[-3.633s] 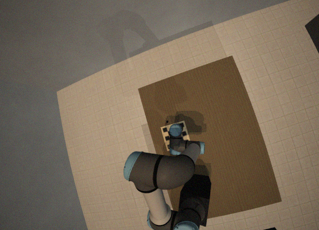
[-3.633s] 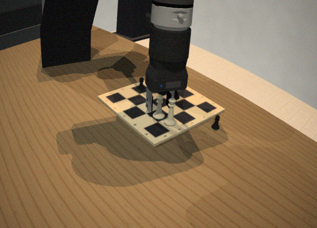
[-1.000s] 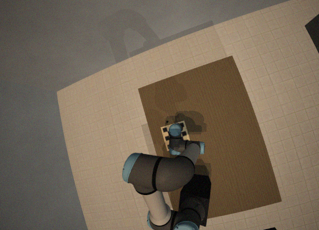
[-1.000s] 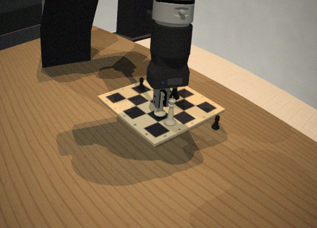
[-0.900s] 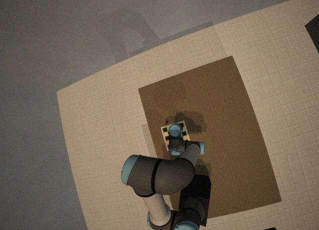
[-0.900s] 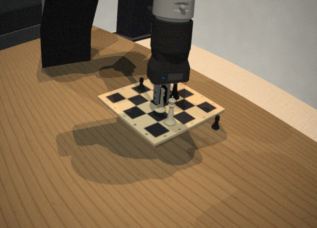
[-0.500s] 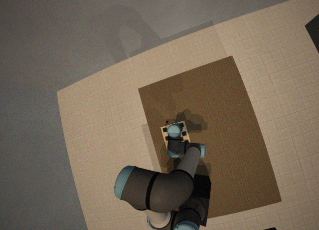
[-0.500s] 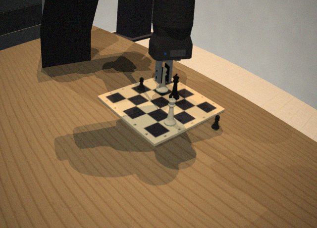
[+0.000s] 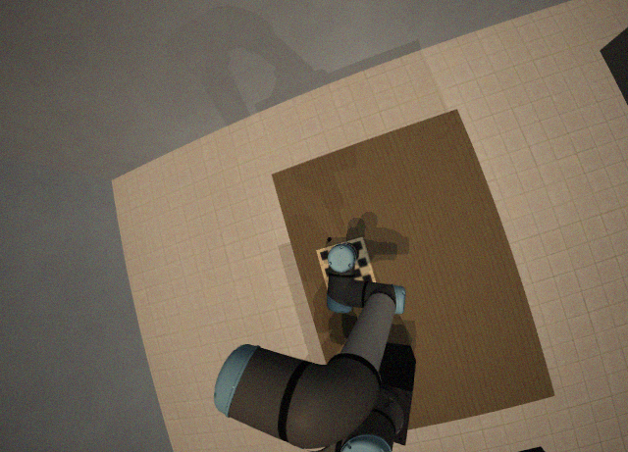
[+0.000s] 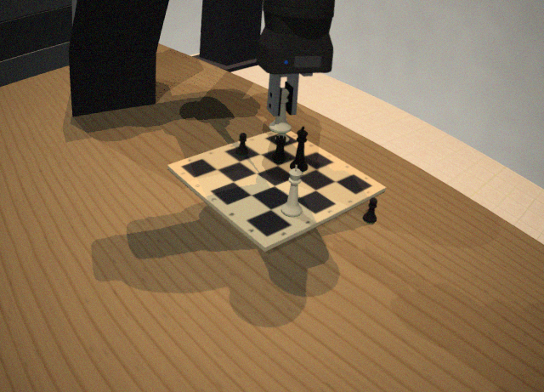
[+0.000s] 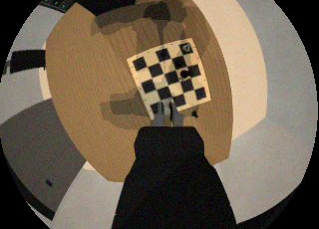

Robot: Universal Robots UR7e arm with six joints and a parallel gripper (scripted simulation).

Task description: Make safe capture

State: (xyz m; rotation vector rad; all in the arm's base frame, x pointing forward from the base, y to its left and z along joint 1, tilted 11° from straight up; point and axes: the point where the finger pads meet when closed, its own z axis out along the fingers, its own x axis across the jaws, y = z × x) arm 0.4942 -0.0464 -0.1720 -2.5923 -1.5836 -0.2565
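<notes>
My gripper is now 14 cm above the chessboard, 5 cm to the right of it and 4 cm past it. From my hand the other things lie so: white king (11 cm below, 3 cm ahead); then tall black piece (11 cm below, 9 cm to the left, 3 cm behind); then white queen (1 cm below).
</notes>
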